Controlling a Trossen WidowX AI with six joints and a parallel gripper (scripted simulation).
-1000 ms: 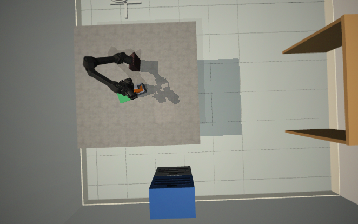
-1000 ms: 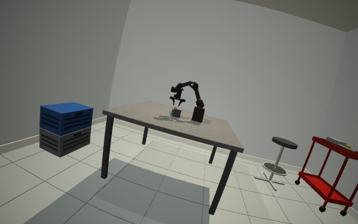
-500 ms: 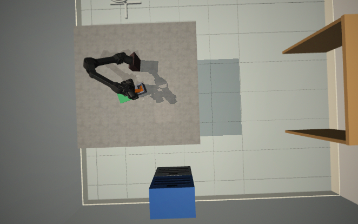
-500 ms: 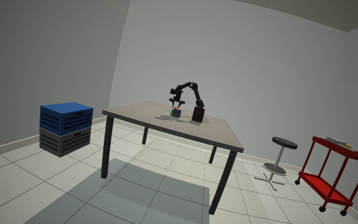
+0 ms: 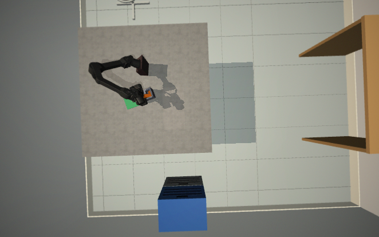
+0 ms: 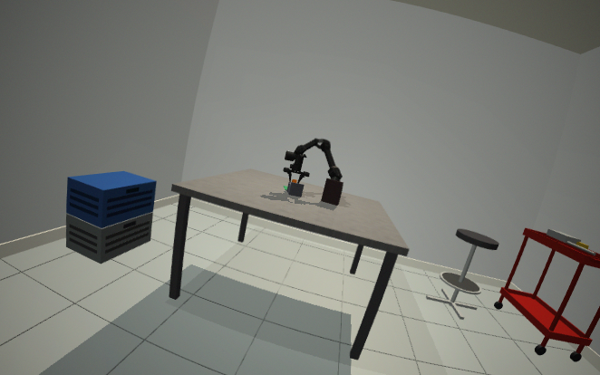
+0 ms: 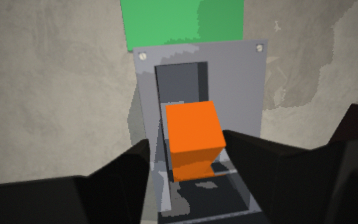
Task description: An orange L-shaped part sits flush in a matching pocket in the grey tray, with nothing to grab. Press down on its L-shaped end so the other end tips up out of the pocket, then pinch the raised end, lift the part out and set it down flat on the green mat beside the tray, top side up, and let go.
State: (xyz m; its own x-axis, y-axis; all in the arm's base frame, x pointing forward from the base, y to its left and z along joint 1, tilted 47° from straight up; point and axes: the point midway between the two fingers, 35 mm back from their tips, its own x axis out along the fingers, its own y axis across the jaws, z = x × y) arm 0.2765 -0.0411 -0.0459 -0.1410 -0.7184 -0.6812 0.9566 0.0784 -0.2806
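Right now my gripper tip is 140 mm to the left of the green mat, 80 mm above it and 20 mm short of it. From my gripper tip the other things lie so: orange L-shaped part: 30 mm to the left, 30 mm below, 30 mm behind.
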